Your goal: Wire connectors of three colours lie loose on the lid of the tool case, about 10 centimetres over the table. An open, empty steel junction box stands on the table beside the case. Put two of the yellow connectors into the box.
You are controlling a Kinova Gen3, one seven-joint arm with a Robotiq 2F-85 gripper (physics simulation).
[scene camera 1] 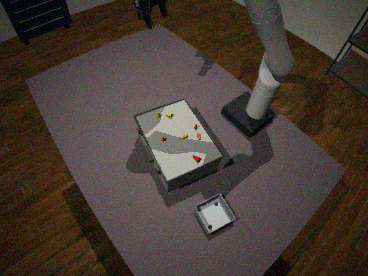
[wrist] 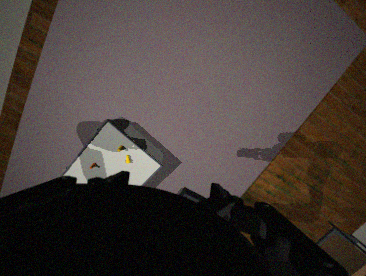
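Where they show: gripper, between the fingertips: (scene camera 1: 158, 22) (wrist: 169, 186); arm's base, origin of its link: (scene camera 1: 255, 111).
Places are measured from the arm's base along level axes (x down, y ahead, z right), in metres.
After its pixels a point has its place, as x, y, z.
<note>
The tool case's lid (scene camera 1: 173, 169) @[-0.060, 0.480, -0.044] (wrist: 145, 171) @[-0.060, 0.296, 0.140] carries the loose connectors. Two yellow connectors, one (scene camera 1: 158, 115) @[-0.072, 0.401, 0.167] (wrist: 121, 148) @[-0.073, 0.397, 0.174] and another (scene camera 1: 169, 115) @[-0.071, 0.367, 0.144] (wrist: 128, 159) @[-0.070, 0.362, 0.153], lie close together near its far edge. A third yellow connector (scene camera 1: 184, 136) @[-0.070, 0.377, 0.035] lies near the lid's middle in the scene view, close to an orange connector (scene camera 1: 199, 136) @[-0.068, 0.331, 0.006]. The open junction box (scene camera 1: 222, 228) @[0.014, 0.454, -0.280] stands on the table beside the case and is empty. My gripper (wrist: 169, 186) @[-0.350, 0.296, 0.317] is open and empty, seen as dark shapes low in the wrist view, away from the connectors. It is outside the scene view.
Another orange connector (scene camera 1: 196, 127) @[-0.071, 0.317, 0.042] lies toward the lid's right side, one more orange connector (scene camera 1: 163, 138) @[-0.073, 0.444, 0.068] (wrist: 95, 165) @[-0.067, 0.440, 0.073] toward its left, and a red connector (scene camera 1: 196, 158) @[-0.070, 0.397, -0.059] near the front. The arm's dark base (scene camera 1: 234, 113) @[0.000, 0.093, 0.046] stands right of the case on the table (scene camera 1: 90, 95) @[0.043, 0.558, 0.545].
</note>
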